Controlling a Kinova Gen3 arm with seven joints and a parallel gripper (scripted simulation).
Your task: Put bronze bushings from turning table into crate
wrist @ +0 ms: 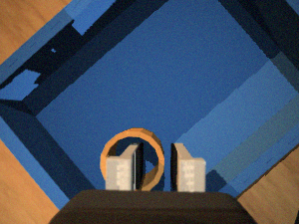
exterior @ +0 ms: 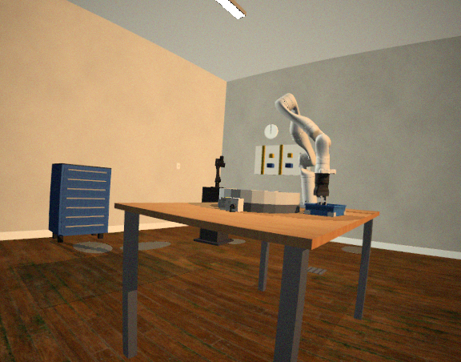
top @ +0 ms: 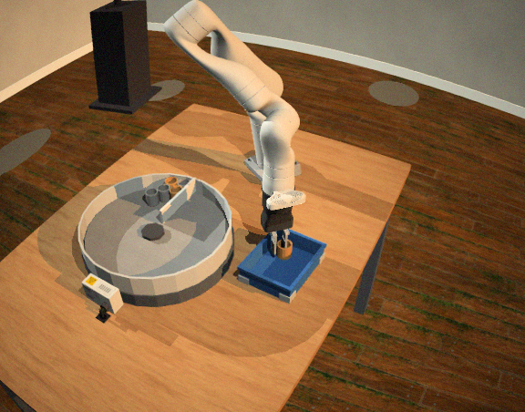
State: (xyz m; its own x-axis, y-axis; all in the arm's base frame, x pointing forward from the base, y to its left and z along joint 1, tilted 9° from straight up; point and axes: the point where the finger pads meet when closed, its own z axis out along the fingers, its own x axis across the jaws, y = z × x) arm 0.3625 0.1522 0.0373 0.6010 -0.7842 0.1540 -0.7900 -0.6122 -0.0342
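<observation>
My hand is 4 cm short of the blue crate, 2 cm to the right of it and 2 cm above it. Also, from my hand: turning table: 32 cm to the right, 9 cm ahead, 1 cm above.
</observation>
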